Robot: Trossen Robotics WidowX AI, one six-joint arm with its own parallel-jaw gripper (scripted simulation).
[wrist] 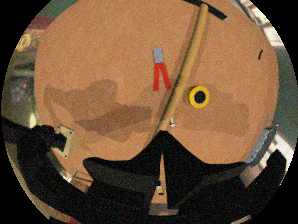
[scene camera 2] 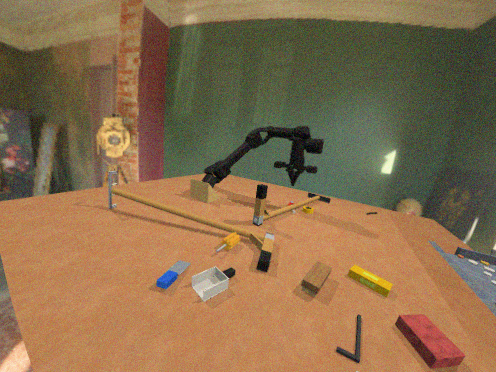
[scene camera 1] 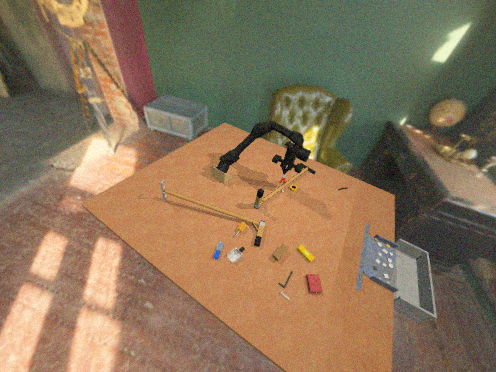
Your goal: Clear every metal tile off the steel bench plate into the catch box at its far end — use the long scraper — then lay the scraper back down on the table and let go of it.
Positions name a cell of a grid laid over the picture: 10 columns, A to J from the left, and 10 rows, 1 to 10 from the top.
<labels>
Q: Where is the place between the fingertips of the gripper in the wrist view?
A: At F6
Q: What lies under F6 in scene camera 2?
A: A long scraper.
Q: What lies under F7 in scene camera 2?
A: A long scraper.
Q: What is the gripper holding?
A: Nothing.
</labels>
